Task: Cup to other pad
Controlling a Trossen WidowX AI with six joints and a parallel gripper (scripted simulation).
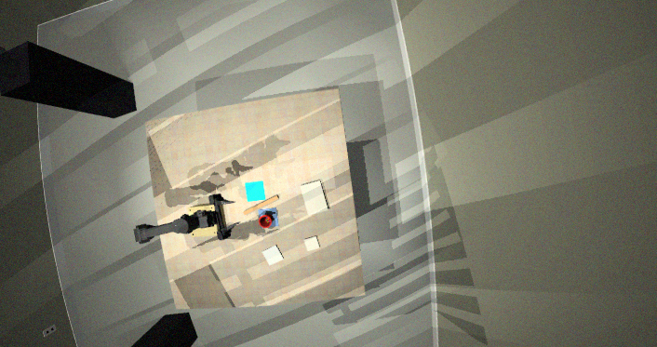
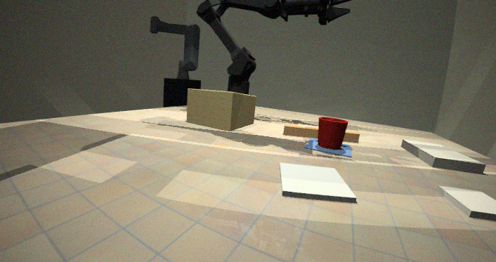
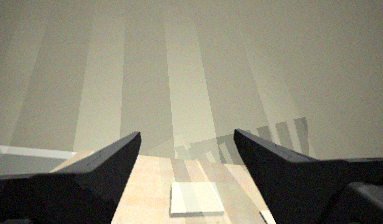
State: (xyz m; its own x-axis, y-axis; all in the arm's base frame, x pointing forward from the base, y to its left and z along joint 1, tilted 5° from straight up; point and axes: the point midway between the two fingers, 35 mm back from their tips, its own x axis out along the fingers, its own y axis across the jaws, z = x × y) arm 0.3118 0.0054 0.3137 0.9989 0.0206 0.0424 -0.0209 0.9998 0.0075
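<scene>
Now: the red cup 38 cm below my gripper tip, 14 cm to the right of it and 3 cm behind it. The rest, counted from my gripper tip: wooden bar 42 cm below, 5 cm to the right, 5 cm behind; then cyan pad 43 cm below, 7 cm behind, 4 cm to the left.
</scene>
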